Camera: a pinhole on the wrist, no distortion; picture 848 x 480 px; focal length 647.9 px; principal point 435.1 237.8 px. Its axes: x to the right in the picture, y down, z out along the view. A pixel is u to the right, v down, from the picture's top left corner.
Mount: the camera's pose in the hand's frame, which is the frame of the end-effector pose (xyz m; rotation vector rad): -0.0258 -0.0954 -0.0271 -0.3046 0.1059 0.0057
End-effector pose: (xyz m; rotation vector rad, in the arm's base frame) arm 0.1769 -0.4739 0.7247 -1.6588 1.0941 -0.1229
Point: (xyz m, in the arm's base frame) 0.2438 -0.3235 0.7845
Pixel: 45 81
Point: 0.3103 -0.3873 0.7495
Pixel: 495 28
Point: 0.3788 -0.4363 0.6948
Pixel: 809 44
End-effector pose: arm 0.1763 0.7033 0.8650 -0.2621 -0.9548 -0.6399
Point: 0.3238 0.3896 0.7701
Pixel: behind the camera
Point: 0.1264 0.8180 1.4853
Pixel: outside the picture
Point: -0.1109 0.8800 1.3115
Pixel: 599 140
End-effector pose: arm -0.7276 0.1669 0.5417 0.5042 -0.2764 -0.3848
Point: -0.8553 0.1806 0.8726
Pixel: 306 447
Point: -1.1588 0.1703 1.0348
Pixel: 64 289
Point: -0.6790 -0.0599 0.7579
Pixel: 795 123
